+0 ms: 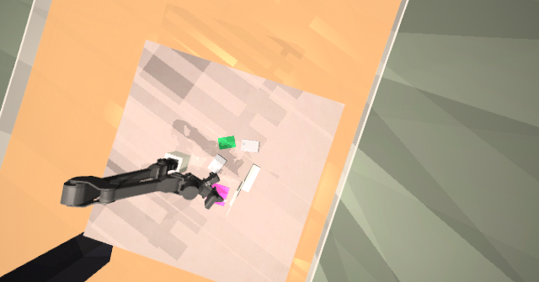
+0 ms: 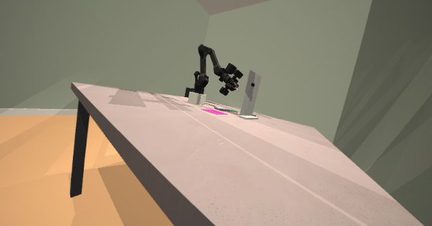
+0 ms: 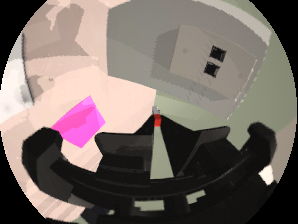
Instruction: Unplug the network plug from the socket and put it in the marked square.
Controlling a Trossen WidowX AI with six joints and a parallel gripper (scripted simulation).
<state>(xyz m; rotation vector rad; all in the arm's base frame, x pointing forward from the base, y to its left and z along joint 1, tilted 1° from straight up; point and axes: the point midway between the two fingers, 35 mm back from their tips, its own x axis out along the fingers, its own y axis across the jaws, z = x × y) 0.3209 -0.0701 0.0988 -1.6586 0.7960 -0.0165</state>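
My gripper tip is now 80 mm to the right of the grey upright panel, 80 mm short of it and 40 mm above it. Also, from my gripper tip: plug: 10 mm ahead.
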